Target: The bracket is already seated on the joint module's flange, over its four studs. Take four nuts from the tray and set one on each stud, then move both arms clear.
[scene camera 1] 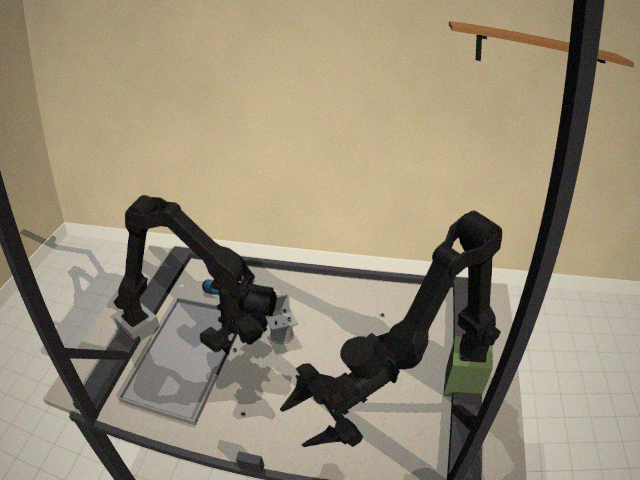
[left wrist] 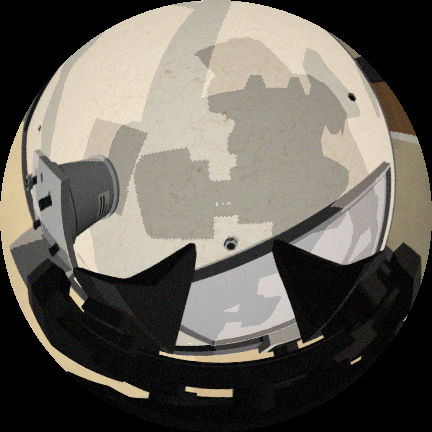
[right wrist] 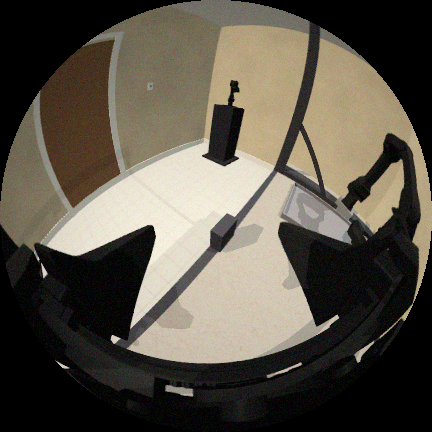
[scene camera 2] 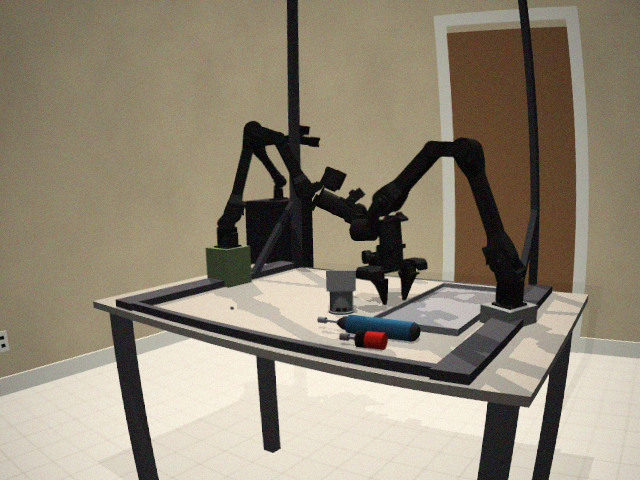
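Seen in the pictures: left gripper, between the fingertips: (scene camera 1: 235,348) (left wrist: 234,247) (scene camera 2: 394,302); right gripper, between the fingertips: (scene camera 1: 291,428) (right wrist: 217,230); left arm's base, origin of its link: (scene camera 1: 134,316) (left wrist: 284,344) (right wrist: 346,204) (scene camera 2: 509,304); right arm's base, origin of its link: (scene camera 1: 473,352) (scene camera 2: 227,246).
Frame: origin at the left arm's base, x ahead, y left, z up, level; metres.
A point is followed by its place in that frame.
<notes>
The grey bracket (scene camera 1: 282,322) @[x 0.344, y 0.253, z 0.023 m] (scene camera 2: 340,281) @[x 0.299, y 0.280, z 0.041 m] (left wrist: 54,200) sits on the joint module (scene camera 1: 281,335) @[x 0.348, y 0.241, z -0.013 m] (scene camera 2: 341,300) @[x 0.304, y 0.276, z -0.007 m] (left wrist: 90,185) @[x 0.334, y 0.234, z -0.012 m]. Dark studs poke through it; the farthest seems to carry a nut in the left wrist view. One nut (scene camera 1: 234,349) @[x 0.274, y 0.138, z -0.037 m] (left wrist: 230,244) @[x 0.276, y 0.139, z -0.037 m] lies on the table just outside the tray (scene camera 1: 157,410) @[x 0.296, y -0.155, z -0.028 m] (scene camera 2: 439,327) @[x 0.039, y 0.183, z -0.028 m] (left wrist: 235,300) @[x 0.191, y 0.128, z -0.038 m]. A second nut (scene camera 1: 242,413) @[x 0.445, y -0.008, z -0.034 m] (left wrist: 352,97) @[x 0.441, y -0.004, z -0.036 m] and a third nut (scene camera 1: 382,314) @[x 0.490, y 0.493, z -0.037 m] (scene camera 2: 231,307) @[x 0.488, y 0.495, z -0.037 m] lie farther off. My left gripper (scene camera 2: 394,300) @[x 0.280, y 0.137, z -0.027 m] (left wrist: 234,247) @[x 0.280, y 0.137, z -0.027 m] is open and empty above the first nut. My right gripper (scene camera 1: 292,427) @[x 0.635, y -0.043, z 0.123 m] (right wrist: 217,230) @[x 0.635, y -0.043, z 0.123 m] is open and empty.
A blue-handled tool (scene camera 1: 209,286) @[x 0.055, y 0.253, z -0.009 m] (scene camera 2: 382,327) @[x 0.077, y 0.306, z -0.014 m] and a red-handled tool (scene camera 2: 374,339) @[x 0.029, y 0.356, z -0.018 m] lie near the joint module. A dark block (scene camera 1: 250,461) @[x 0.579, y -0.116, z 0.013 m] (right wrist: 223,232) @[x 0.580, y -0.097, z 0.015 m] stands on the edge rail. The green base block (scene camera 1: 471,374) @[x 0.833, y 0.352, z 0.046 m] (scene camera 2: 227,266) @[x 0.745, y 0.420, z 0.022 m] carries the right arm. Dark frame posts rise around the table.
</notes>
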